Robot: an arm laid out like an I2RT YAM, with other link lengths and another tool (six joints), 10 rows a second.
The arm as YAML. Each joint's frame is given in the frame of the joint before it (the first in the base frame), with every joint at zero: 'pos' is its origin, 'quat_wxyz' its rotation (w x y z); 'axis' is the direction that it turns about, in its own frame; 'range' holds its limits. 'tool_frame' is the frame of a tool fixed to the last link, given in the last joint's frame.
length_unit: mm
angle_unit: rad
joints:
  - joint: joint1
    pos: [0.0, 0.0, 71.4]
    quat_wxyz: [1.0, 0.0, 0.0, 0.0]
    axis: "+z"
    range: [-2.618, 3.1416]
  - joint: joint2
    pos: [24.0, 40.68, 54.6]
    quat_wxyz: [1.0, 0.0, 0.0, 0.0]
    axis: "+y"
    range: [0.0, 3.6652]
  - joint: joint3
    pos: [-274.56, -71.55, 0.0]
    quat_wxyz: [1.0, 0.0, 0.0, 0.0]
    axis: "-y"
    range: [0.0, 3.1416]
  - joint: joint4
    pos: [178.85, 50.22, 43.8]
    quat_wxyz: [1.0, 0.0, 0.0, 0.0]
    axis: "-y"
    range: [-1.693, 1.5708]
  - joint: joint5
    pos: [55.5, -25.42, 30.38]
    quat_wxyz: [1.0, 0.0, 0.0, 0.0]
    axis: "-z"
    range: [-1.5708, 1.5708]
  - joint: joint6
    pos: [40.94, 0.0, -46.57]
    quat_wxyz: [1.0, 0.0, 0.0, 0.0]
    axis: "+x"
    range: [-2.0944, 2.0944]
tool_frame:
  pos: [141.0, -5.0, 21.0]
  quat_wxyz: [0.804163, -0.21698, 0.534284, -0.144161]
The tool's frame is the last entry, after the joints.
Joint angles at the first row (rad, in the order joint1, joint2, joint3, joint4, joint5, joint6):
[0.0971, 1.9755, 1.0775, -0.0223, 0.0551, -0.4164]
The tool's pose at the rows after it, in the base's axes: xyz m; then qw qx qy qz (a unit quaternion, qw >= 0):
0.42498 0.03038 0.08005 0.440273 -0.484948 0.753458 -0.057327
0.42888 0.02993 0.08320 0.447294 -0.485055 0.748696 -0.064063
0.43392 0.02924 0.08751 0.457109 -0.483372 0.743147 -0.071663
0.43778 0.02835 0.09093 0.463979 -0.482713 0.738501 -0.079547
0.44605 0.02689 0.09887 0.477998 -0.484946 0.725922 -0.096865
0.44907 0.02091 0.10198 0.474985 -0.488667 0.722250 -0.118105
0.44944 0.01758 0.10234 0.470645 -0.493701 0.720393 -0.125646
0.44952 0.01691 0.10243 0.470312 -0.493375 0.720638 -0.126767
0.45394 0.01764 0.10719 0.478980 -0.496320 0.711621 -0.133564
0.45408 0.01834 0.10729 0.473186 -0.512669 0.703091 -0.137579
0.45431 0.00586 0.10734 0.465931 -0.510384 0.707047 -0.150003
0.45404 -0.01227 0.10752 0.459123 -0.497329 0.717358 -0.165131
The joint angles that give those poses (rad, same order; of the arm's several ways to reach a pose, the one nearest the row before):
[0.0967, 1.9758, 1.0775, -0.0204, 0.0475, -0.4164]
[0.0967, 1.9758, 1.0774, 0.0006, 0.0525, -0.4198]
[0.0955, 1.9759, 1.0783, 0.0269, 0.0563, -0.4210]
[0.0956, 1.9759, 1.0779, 0.0490, 0.0635, -0.4236]
[0.0956, 1.9759, 1.0778, 0.0971, 0.0776, -0.4389]
[0.0956, 1.9759, 1.0775, 0.1146, 0.1143, -0.4583]
[0.0917, 1.9759, 1.0775, 0.1166, 0.1253, -0.4763]
[0.0910, 1.9758, 1.0775, 0.1169, 0.1272, -0.4766]
[0.0910, 1.9759, 1.0775, 0.1447, 0.1268, -0.4892]
[0.0910, 1.9758, 1.0775, 0.1467, 0.1276, -0.5289]
[0.0681, 1.9759, 1.0775, 0.1467, 0.1409, -0.5461]
[0.0353, 1.9759, 1.0775, 0.1463, 0.1589, -0.5472]

